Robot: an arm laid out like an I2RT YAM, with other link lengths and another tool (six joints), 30 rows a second.
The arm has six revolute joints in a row. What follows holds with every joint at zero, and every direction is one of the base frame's.
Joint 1 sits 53 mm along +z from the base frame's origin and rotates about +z.
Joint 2 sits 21.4 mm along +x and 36.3 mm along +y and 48.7 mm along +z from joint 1 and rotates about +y.
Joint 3 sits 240.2 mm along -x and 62.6 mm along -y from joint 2 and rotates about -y.
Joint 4 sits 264.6 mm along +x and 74.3 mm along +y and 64.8 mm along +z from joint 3 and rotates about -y.
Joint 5 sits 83.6 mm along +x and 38.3 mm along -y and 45.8 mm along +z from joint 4 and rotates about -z.
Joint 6 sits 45.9 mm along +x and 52.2 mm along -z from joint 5 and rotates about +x.
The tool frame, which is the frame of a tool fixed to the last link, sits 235 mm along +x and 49 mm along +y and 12 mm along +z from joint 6; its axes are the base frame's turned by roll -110.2, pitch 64.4 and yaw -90 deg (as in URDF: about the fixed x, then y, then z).
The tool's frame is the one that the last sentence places.
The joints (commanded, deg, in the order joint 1, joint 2, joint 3, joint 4, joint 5, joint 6), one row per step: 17.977 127.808 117.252 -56.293 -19.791 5.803; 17.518 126.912 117.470 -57.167 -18.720 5.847; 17.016 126.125 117.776 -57.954 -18.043 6.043; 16.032 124.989 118.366 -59.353 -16.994 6.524; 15.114 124.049 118.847 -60.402 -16.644 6.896; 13.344 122.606 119.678 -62.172 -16.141 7.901; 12.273 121.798 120.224 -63.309 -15.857 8.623; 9.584 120.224 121.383 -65.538 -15.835 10.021; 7.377 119.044 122.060 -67.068 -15.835 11.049; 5.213 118.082 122.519 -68.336 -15.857 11.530; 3.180 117.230 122.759 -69.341 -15.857 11.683; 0.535 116.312 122.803 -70.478 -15.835 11.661; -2.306 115.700 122.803 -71.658 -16.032 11.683; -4.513 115.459 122.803 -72.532 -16.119 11.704; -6.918 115.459 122.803 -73.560 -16.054 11.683
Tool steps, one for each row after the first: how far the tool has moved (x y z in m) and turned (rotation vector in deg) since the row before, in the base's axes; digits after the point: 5 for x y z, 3 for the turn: 0.00300 -0.00883 0.00581 -0.853 -0.510 -0.920; 0.00295 -0.00757 0.00651 -0.449 -0.395 -0.943; 0.00486 -0.01390 0.00971 -0.690 -0.395 -1.828; 0.00351 -0.01034 0.00929 -0.096 -0.301 -1.386; 0.00614 -0.01938 0.01459 0.001 -0.227 -2.856; 0.00298 -0.01182 0.00834 0.039 -0.010 -1.820; 0.00635 -0.02650 0.01775 0.570 -0.015 -3.914; 0.00407 -0.02170 0.01213 0.432 0.017 -3.098; 0.00282 -0.02101 0.00897 0.224 0.003 -2.570; 0.00181 -0.01966 0.00686 0.068 -0.040 -2.165; 0.00094 -0.02545 0.00549 -0.035 0.168 -2.636; -0.00040 -0.02607 0.00262 0.196 0.571 -2.775; -0.00088 -0.02033 -0.00007 0.125 0.633 -2.188; -0.00217 -0.02255 -0.00290 0.035 1.024 -2.413
